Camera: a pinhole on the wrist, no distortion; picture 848 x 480 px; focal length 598.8 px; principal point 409.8 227.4 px. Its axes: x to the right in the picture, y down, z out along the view. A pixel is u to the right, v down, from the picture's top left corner.
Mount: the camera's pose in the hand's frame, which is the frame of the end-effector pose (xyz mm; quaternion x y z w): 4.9 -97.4 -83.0 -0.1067 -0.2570 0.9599 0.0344
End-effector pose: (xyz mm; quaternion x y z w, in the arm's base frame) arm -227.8 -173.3 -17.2 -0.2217 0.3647 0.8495 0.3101
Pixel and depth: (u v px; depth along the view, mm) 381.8 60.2 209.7
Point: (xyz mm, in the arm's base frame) -121.1 -8.7 9.3
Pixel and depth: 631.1 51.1 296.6
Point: -32.9 -7.0 131.2
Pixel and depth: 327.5 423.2 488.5
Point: 92.5 271.4 -58.2
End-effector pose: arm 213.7 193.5 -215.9 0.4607 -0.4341 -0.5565 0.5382
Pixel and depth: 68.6 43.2 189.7
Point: 59.4 129.9 -342.8
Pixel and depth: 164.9 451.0 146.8
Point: 145.0 172.9 -431.1
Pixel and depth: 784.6 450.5 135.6
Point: 183.5 310.7 -405.5
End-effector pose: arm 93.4 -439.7 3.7 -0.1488 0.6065 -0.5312 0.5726
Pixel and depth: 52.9 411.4 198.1
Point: 24.2 -637.1 192.4
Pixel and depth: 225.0 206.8 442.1
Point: 222.5 -748.0 310.8
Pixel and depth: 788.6 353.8 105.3
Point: 35.2 -427.9 174.9
